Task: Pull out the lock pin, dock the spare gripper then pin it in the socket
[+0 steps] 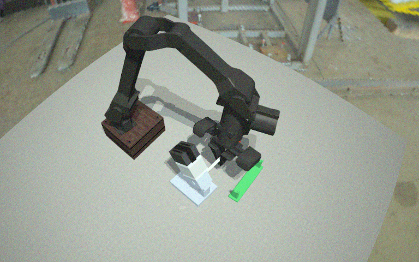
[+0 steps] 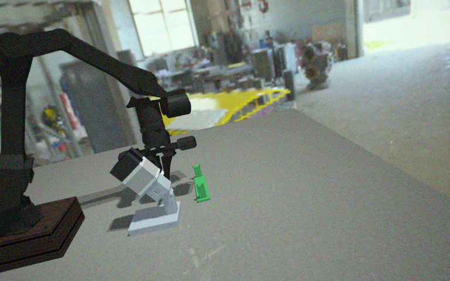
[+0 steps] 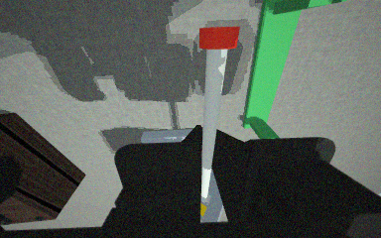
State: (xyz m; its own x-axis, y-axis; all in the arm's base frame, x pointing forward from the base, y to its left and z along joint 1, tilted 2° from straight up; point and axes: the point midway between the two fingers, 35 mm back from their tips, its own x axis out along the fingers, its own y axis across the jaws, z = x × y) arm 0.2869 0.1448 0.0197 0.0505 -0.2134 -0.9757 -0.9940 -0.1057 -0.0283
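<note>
The socket lies 80 mm to the right of my gripper tip. Round my gripper tip: green strip 70 mm ahead, 40 mm to the left, 30 mm below; then spare gripper 20 mm behind, 80 mm to the right, 70 mm above.
</note>
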